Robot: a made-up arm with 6 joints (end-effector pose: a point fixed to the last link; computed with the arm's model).
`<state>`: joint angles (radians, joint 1 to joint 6).
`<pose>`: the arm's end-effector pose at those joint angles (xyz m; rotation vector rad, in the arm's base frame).
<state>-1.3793 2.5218 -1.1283 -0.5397 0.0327 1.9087</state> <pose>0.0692 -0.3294 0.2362 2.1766 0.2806 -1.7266</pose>
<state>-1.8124 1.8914 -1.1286 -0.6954 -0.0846 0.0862</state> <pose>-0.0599 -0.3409 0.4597 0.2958 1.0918 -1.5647</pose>
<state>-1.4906 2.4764 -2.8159 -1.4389 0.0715 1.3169</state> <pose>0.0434 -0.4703 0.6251 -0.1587 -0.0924 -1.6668</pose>
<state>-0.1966 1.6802 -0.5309 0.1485 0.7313 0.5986</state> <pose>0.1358 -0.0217 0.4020 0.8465 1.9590 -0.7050</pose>
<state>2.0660 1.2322 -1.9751 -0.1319 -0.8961 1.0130</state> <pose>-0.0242 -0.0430 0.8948 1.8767 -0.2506 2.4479</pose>
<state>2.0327 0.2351 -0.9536 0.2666 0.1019 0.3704</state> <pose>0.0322 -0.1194 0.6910 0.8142 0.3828 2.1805</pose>
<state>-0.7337 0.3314 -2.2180 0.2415 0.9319 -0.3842</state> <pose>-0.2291 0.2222 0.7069 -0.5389 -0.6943 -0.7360</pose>
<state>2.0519 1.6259 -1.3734 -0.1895 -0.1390 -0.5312</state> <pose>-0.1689 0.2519 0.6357 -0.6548 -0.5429 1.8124</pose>
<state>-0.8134 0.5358 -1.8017 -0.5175 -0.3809 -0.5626</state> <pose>-0.1444 0.1856 0.8138 -1.3335 -1.1178 -1.4871</pose>
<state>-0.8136 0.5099 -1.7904 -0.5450 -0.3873 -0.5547</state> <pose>-0.1485 0.1922 0.8078 -1.3579 -1.1296 -1.4975</pose>
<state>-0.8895 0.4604 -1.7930 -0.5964 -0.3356 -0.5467</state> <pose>-0.1427 0.2130 0.7966 -1.4352 -1.0677 -1.6024</pose>
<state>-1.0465 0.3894 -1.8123 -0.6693 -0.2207 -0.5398</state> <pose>-0.1212 0.2471 0.7794 -1.5478 -0.9207 -1.8148</pose>
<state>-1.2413 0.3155 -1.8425 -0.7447 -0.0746 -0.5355</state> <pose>-0.0852 0.2824 0.7590 -1.6408 -0.7311 -2.0831</pose>
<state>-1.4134 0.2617 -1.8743 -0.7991 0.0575 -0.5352</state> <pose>-0.0462 0.3064 0.7417 -1.6823 -0.5652 -2.3212</pose>
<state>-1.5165 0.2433 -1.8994 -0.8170 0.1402 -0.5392</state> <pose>-0.0202 0.3150 0.7340 -1.6830 -0.4650 -2.4567</pose>
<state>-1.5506 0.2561 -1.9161 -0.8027 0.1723 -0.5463</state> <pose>-0.0112 0.3127 0.7364 -1.6668 -0.4246 -2.4882</pose>
